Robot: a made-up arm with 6 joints.
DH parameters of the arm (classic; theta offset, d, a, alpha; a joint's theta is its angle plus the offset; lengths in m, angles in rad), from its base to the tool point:
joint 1: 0 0.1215 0 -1.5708
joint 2: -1.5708 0 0.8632 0
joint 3: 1.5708 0.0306 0 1.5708
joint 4: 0 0.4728 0 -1.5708
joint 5: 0 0 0 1.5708
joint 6: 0 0.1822 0 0
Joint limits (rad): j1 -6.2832..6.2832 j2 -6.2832..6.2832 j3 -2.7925..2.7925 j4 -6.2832..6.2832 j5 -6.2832..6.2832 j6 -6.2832..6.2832
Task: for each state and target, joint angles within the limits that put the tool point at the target. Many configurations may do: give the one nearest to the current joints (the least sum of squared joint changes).
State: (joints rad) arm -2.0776 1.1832 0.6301 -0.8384 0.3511 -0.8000
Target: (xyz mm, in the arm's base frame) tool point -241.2 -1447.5 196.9
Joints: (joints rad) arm -1.7350 1.3095 0.4460 -0.8389 0.2378 -0.8000
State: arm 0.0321 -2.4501 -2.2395 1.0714 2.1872 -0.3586
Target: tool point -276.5 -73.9 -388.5
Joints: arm 0.8883 -2.4354 -2.7925 1.3267 2.2518 -0.3586
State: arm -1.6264 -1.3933 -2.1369 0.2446 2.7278 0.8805
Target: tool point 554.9 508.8 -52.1
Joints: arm -2.3288 -1.4286 -2.2720 0.3162 2.7307 0.8805
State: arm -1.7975 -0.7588 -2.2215 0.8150 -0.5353 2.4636
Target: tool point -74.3 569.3 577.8
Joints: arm -1.5325 -0.1104 -2.0491 0.8748 -0.6358 2.4636
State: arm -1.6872 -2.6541 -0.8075 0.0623 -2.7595 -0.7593
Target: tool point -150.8 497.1 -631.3
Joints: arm -1.2373 -2.1781 -1.3319 0.1234 -2.6624 -0.7593
